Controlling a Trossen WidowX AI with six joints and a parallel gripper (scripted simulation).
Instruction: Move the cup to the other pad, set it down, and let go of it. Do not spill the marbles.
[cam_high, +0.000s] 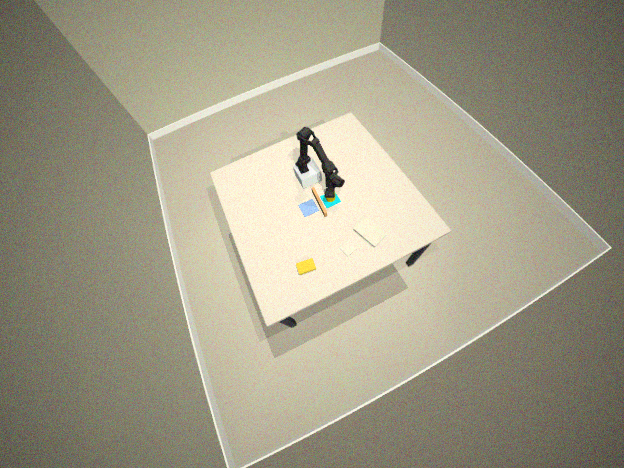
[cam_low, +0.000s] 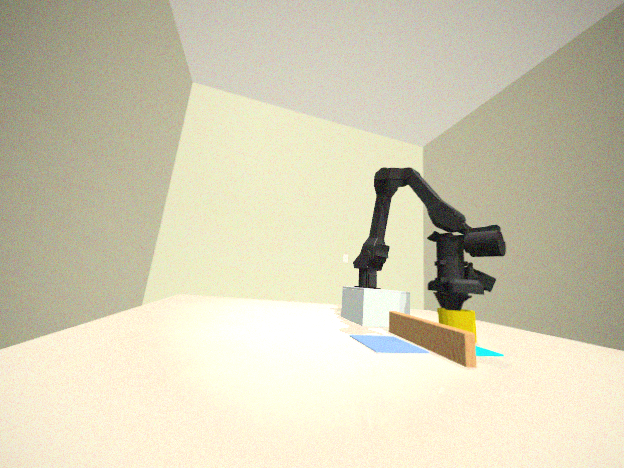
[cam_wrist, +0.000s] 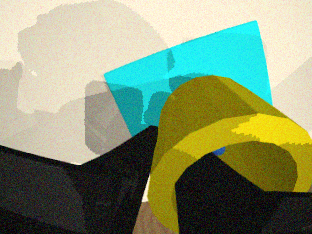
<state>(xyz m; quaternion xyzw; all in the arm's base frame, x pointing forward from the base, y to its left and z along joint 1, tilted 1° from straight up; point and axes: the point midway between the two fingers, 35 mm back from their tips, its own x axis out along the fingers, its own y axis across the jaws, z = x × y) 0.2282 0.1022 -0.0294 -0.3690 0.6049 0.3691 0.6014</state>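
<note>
My gripper tip is 2 cm short of the yellow cup and 1 cm to the left of it. Round my gripper tip: wooden bar: 10 cm to the right, 3 cm below, 2 cm ahead; cyan pad: 5 cm below, 2 cm ahead, 1 cm to the right.
</note>
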